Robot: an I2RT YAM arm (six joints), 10 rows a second.
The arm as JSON. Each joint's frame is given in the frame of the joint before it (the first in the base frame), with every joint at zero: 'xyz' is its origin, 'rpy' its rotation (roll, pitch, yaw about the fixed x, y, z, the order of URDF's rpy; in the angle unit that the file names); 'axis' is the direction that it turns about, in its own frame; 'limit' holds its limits. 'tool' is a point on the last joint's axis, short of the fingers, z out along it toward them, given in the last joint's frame.
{
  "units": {
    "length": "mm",
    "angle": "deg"
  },
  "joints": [
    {
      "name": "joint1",
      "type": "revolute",
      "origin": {
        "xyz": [
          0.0,
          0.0,
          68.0
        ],
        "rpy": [
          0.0,
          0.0,
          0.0
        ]
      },
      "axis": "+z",
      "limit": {
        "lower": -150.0,
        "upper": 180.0
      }
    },
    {
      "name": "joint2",
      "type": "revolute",
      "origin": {
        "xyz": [
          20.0,
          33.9,
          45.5
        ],
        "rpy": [
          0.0,
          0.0,
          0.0
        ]
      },
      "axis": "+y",
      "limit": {
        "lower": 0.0,
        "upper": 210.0
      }
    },
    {
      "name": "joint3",
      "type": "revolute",
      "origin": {
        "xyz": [
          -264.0,
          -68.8,
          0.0
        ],
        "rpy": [
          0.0,
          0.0,
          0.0
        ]
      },
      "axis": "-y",
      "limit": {
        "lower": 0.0,
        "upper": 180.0
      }
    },
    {
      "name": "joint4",
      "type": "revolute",
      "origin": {
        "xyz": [
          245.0,
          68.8,
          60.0
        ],
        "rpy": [
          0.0,
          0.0,
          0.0
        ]
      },
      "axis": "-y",
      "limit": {
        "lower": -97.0,
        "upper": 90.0
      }
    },
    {
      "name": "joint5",
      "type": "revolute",
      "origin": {
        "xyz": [
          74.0,
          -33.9,
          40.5
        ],
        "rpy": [
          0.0,
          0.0,
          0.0
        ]
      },
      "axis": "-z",
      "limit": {
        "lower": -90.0,
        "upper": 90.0
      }
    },
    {
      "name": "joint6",
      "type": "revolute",
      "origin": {
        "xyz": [
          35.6,
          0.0,
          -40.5
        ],
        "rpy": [
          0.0,
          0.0,
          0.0
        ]
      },
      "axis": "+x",
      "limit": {
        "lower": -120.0,
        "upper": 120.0
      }
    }
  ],
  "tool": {
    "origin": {
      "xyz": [
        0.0,
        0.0,
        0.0
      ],
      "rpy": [
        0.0,
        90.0,
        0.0
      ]
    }
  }
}
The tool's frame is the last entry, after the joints.
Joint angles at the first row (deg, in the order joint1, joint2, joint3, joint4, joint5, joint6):
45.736 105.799 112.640 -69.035 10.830 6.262
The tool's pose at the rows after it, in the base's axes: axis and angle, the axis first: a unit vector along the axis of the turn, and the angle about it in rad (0 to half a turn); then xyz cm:
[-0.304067, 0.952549, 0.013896, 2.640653, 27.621, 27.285, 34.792]
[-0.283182, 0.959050, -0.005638, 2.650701, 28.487, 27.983, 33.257]
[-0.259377, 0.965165, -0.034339, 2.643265, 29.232, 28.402, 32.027]
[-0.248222, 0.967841, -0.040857, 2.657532, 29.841, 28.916, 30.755]
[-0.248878, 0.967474, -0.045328, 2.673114, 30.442, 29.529, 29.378]
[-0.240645, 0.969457, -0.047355, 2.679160, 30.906, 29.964, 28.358]
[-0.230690, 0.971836, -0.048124, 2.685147, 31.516, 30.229, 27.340]
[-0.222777, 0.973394, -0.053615, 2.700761, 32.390, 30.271, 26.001]
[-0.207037, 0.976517, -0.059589, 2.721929, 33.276, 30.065, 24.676]
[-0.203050, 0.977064, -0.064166, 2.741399, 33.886, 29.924, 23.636]
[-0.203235, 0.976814, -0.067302, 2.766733, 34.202, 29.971, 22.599]
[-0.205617, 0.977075, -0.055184, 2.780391, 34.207, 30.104, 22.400]
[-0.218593, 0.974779, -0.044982, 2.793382, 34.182, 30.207, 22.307]
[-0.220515, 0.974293, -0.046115, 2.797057, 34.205, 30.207, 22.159]
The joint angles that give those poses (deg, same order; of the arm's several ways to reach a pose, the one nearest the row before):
45.713 107.787 112.638 -68.400 11.682 7.551
45.713 110.279 112.641 -67.637 13.868 9.758
45.671 112.269 112.641 -67.026 17.387 11.967
45.604 114.213 112.638 -66.346 17.868 13.322
45.604 116.290 112.641 -65.320 17.868 13.408
45.583 117.820 112.640 -64.358 18.065 14.415
45.254 119.328 112.641 -63.288 18.065 15.332
44.490 121.230 112.640 -62.413 18.065 15.661
43.507 123.043 112.640 -62.020 18.043 16.754
42.828 124.443 112.641 -61.757 17.824 16.753
42.567 125.799 112.641 -61.822 17.365 16.754
42.566 126.038 112.640 -61.604 15.770 16.709
42.566 126.126 112.617 -61.428 14.218 15.397
42.544 126.279 112.554 -61.430 14.196 15.180

